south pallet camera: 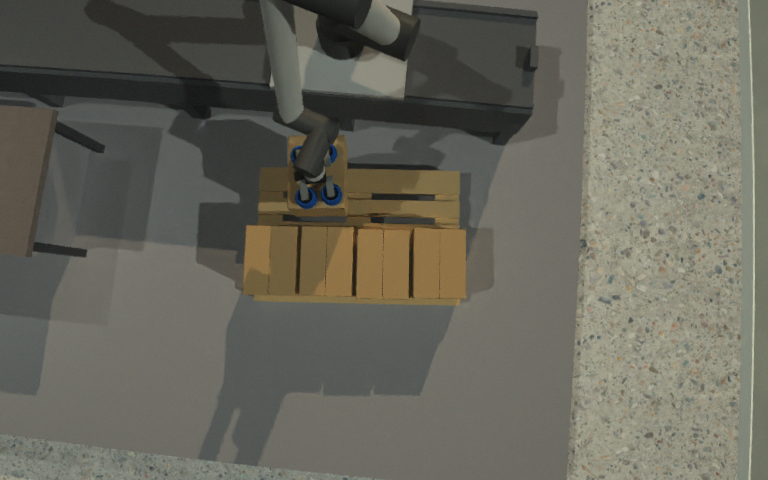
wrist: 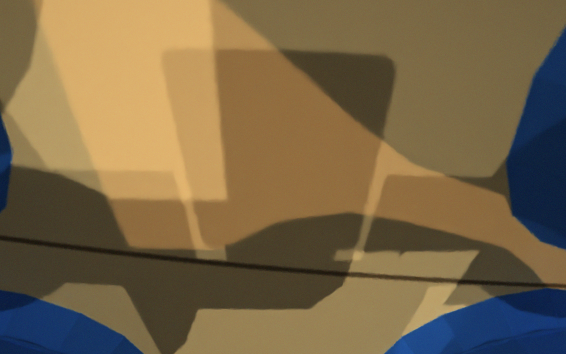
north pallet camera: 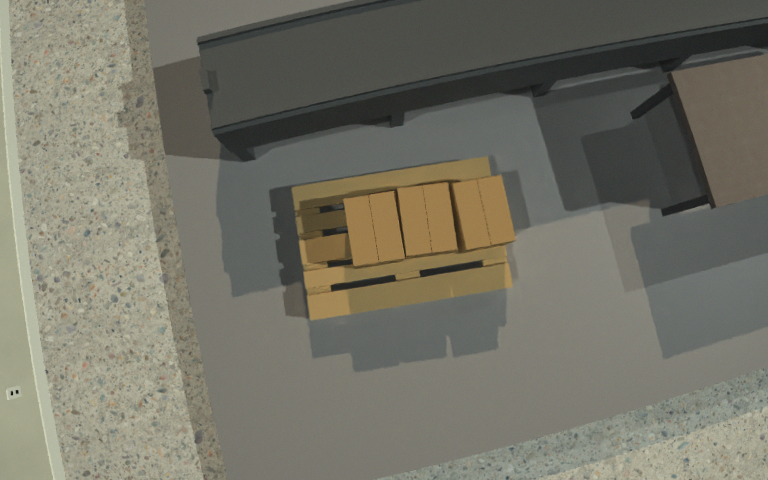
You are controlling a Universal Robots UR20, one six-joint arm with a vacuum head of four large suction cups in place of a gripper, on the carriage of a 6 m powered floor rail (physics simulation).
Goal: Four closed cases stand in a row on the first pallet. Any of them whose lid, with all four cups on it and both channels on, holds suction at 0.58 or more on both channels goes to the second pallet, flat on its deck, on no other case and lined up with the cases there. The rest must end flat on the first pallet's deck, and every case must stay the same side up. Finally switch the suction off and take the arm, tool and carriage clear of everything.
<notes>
In view: the suction head (wrist: pixel 528 164), a case (south pallet camera: pixel 338 169) and a pallet (south pallet camera: pixel 361 183).
</notes>
